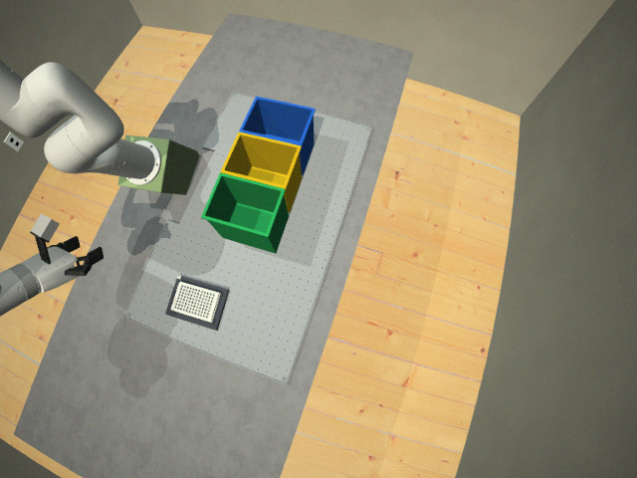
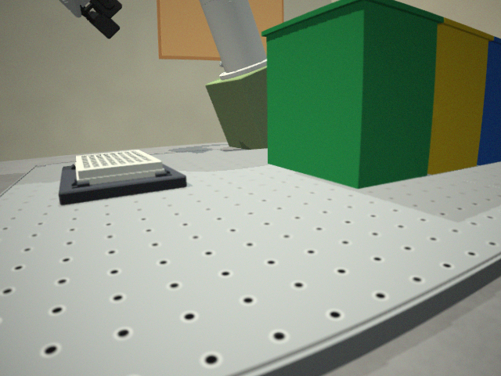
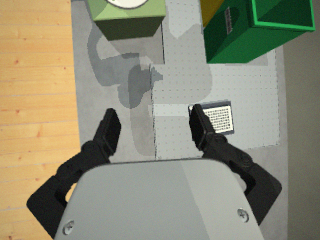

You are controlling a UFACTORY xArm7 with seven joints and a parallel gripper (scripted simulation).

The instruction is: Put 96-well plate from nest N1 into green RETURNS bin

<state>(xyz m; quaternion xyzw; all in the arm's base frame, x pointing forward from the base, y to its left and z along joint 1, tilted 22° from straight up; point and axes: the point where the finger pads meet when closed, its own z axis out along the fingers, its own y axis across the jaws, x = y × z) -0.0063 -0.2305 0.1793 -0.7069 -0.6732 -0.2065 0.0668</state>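
Right now the white 96-well plate is 23 cm ahead of my hand, 22 cm below it and 5 cm to the right of it. Also, from my hand: yellow bin: 35 cm ahead, 33 cm to the left, 15 cm below; then dark plate nest: 24 cm below, 23 cm ahead, 5 cm to the right; then green bin: 34 cm ahead, 20 cm to the left, 15 cm below.
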